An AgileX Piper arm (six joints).
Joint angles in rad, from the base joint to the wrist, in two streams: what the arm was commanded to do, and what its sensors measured. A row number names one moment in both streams.
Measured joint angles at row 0:
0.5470, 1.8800, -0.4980, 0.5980, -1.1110, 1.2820
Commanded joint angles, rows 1 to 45:
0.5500, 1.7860, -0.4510, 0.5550, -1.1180, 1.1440
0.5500, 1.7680, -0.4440, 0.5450, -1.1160, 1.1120
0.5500, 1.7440, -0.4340, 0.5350, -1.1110, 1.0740
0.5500, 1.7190, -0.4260, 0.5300, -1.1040, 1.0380
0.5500, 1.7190, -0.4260, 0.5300, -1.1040, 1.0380
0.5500, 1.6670, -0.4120, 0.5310, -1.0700, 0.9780
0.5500, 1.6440, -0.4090, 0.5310, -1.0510, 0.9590
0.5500, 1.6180, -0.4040, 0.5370, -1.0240, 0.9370
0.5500, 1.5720, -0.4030, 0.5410, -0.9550, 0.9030
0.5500, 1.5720, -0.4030, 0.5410, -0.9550, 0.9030
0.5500, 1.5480, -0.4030, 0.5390, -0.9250, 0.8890
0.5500, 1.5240, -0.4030, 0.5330, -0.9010, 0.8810
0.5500, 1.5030, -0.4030, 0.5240, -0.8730, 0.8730
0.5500, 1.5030, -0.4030, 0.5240, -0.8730, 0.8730
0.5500, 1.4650, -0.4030, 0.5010, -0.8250, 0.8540
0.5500, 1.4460, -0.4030, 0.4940, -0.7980, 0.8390
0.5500, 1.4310, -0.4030, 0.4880, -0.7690, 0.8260
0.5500, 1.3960, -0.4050, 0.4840, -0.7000, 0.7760
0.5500, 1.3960, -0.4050, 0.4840, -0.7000, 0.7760
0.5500, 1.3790, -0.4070, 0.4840, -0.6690, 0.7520
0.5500, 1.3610, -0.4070, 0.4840, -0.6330, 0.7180
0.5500, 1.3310, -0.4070, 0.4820, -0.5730, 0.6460
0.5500, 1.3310, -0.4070, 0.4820, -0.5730, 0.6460
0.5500, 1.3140, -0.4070, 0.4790, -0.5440, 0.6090
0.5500, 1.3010, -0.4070, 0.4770, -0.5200, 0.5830
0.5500, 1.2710, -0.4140, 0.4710, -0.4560, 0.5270
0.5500, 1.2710, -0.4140, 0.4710, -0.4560, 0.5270
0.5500, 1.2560, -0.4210, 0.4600, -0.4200, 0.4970
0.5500, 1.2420, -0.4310, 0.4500, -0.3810, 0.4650
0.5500, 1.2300, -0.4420, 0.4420, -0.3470, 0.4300
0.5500, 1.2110, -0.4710, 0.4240, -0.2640, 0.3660
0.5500, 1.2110, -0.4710, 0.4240, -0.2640, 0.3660
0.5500, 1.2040, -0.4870, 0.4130, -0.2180, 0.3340
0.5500, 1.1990, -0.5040, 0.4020, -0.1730, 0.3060
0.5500, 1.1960, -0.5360, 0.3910, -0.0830, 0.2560
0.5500, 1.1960, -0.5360, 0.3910, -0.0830, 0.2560
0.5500, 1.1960, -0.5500, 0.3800, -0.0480, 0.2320
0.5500, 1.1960, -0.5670, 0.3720, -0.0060, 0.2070
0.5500, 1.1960, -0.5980, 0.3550, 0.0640, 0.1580
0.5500, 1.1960, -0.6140, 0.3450, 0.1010, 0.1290
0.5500, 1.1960, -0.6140, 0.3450, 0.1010, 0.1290
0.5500, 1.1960, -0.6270, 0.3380, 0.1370, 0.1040
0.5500, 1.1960, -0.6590, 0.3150, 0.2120, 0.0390
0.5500, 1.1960, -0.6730, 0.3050, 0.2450, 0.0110
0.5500, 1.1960, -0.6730, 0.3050, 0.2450, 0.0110
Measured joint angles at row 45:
0.5470, 1.2060, -0.6330, 0.3420, 0.1350, 0.1110
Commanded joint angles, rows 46 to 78:
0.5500, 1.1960, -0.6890, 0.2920, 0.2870, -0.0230
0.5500, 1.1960, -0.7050, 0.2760, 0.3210, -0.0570
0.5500, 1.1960, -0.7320, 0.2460, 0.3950, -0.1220
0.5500, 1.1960, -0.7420, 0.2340, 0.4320, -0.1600
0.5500, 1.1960, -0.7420, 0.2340, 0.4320, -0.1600
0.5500, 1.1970, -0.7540, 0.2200, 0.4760, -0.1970
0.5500, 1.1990, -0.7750, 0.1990, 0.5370, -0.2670
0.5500, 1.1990, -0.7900, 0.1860, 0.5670, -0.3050
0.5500, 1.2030, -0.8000, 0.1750, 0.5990, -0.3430
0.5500, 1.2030, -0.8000, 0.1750, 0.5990, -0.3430
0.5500, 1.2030, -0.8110, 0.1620, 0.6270, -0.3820
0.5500, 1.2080, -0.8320, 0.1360, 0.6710, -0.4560
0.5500, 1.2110, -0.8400, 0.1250, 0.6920, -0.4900
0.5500, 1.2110, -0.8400, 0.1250, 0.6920, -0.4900
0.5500, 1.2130, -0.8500, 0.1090, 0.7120, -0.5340
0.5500, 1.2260, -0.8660, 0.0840, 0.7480, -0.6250
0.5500, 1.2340, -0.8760, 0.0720, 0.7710, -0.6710
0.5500, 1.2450, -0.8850, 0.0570, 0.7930, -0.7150
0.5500, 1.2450, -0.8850, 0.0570, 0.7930, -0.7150
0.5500, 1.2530, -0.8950, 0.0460, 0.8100, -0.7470
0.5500, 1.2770, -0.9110, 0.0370, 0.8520, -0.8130
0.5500, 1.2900, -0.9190, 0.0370, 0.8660, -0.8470
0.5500, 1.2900, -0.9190, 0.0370, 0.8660, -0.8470
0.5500, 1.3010, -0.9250, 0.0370, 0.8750, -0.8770
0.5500, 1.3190, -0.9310, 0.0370, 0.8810, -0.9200
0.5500, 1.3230, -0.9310, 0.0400, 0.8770, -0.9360
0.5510, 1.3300, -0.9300, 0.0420, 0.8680, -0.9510
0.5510, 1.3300, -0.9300, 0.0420, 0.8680, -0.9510
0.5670, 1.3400, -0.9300, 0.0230, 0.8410, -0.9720
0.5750, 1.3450, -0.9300, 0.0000, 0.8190, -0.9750
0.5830, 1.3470, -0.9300, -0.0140, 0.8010, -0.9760
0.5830, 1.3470, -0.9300, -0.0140, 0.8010, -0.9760
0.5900, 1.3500, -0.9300, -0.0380, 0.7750, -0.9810
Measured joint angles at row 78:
0.5800, 1.3440, -0.9260, -0.0070, 0.8130, -0.9600
